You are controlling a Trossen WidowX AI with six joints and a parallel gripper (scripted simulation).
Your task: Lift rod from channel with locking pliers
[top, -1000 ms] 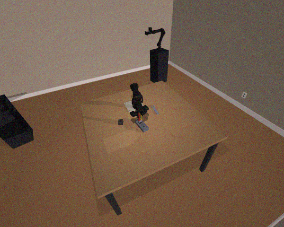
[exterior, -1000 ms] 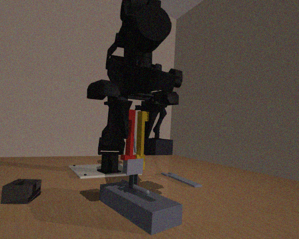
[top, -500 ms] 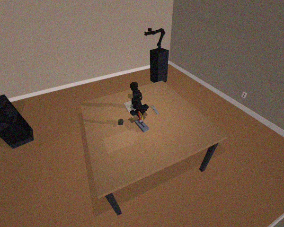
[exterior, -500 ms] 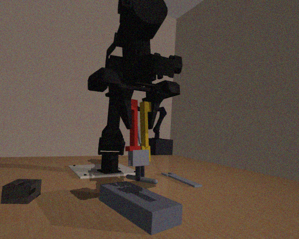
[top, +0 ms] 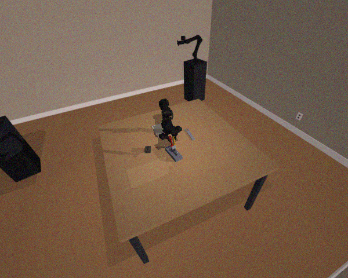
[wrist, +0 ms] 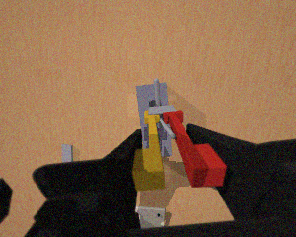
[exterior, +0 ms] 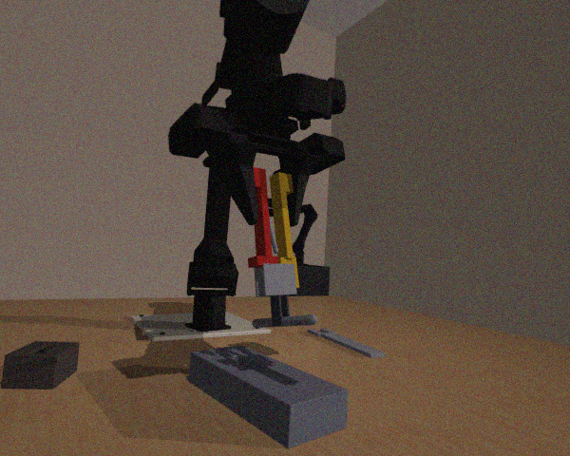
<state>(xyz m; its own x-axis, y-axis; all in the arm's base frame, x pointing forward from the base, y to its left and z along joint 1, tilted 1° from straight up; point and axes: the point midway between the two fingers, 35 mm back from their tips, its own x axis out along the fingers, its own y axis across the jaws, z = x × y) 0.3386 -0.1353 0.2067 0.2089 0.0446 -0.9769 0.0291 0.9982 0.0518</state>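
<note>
Now: gripper tip 20 mm short of the thin rod and 90 mm above it. The rest, counted from my gripper tip: dark holster: 200 mm behind, 150 mm to the right, 170 mm below; then yellow handle: 10 mm to the left; then grey channel block: 20 mm behind, 10 mm to the left, 160 mm below.
</note>
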